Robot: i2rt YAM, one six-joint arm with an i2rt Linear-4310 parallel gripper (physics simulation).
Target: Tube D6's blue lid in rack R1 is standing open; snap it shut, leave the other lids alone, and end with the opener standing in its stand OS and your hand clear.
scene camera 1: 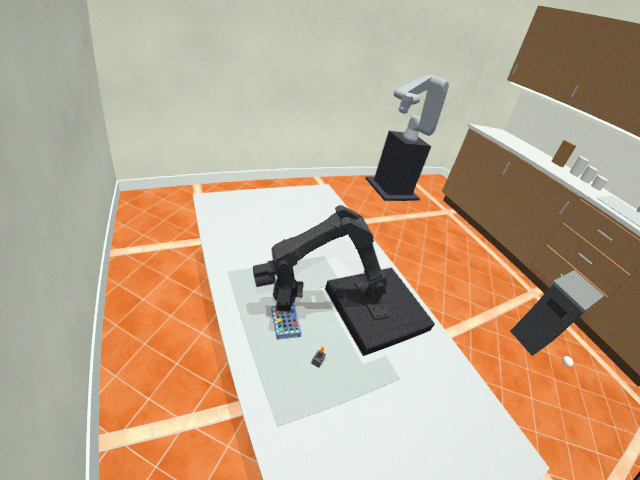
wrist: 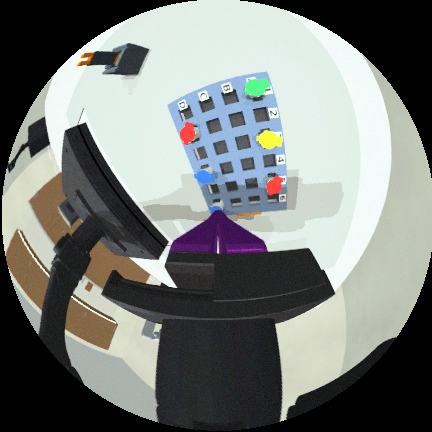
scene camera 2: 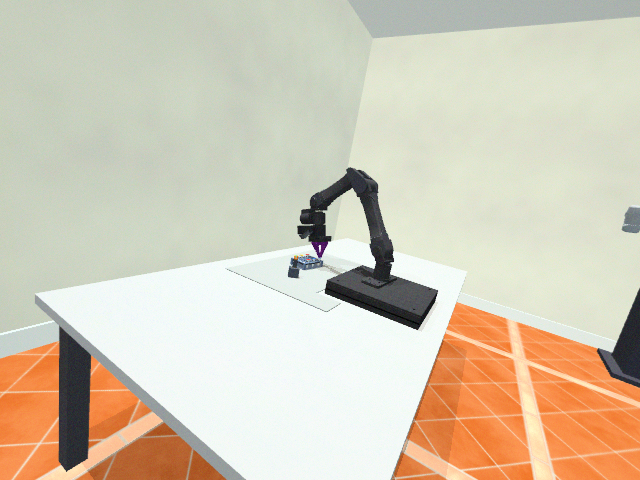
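Seen in the pictures: gripper, between the fingertips: (scene camera 1: 291, 304) (wrist: 217, 214) (scene camera 2: 320, 257); arm's base, origin of its link: (scene camera 1: 371, 299) (wrist: 98, 222) (scene camera 2: 379, 280).
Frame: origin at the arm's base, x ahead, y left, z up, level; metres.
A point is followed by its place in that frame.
The blue rack R1 (scene camera 1: 287, 334) {x 0.357, y 0.061, z -0.045 m} (scene camera 2: 311, 265) {x 0.336, y -0.007, z -0.046 m} (wrist: 230, 107) {x 0.362, y 0.051, z -0.019 m} lies on the mat with several lidded tubes in it. Tube D6's blue lid (wrist: 216, 210) shows in part at the rack's corner in the wrist view, right at my fingertips; they hide the rest, so I cannot tell if it is snapped down. My gripper (scene camera 2: 320, 257) {x 0.319, y -0.038, z -0.006 m} (wrist: 217, 214) {x 0.319, y -0.038, z -0.006 m} is shut with nothing between its purple fingers, pointing down at that corner. In scene camera 1 the arm hides the fingertips. The dark opener with orange prongs (scene camera 1: 322, 349) {x 0.282, y 0.186, z 0.031 m} (scene camera 2: 295, 257) {x 0.284, y 0.191, z 0.035 m} (wrist: 95, 58) stands in its stand OS (scene camera 1: 317, 358) (scene camera 2: 293, 271) {x 0.275, y 0.198, z -0.023 m} (wrist: 132, 59) {x 0.293, y 0.174, z -0.030 m}.
Other lids in the rack are a blue one (wrist: 204, 176) {x 0.323, y 0.005, z -0.007 m}, a red one (wrist: 187, 134) {x 0.325, y 0.043, z -0.007 m} in column D, a green one (wrist: 256, 88) {x 0.384, y 0.057, z -0.007 m}, a yellow one (wrist: 269, 140) {x 0.381, y 0.019, z -0.007 m} and another red one (wrist: 274, 185) {x 0.379, y -0.018, z -0.007 m}. The arm's black base (scene camera 1: 382, 330) {x 0.024, y 0.149, z 0.000 m} (scene camera 2: 377, 304) {x -0.080, y 0.190, z -0.019 m} stands beside the mat (scene camera 1: 289, 403) {x 0.417, y 0.306, z -0.049 m}.
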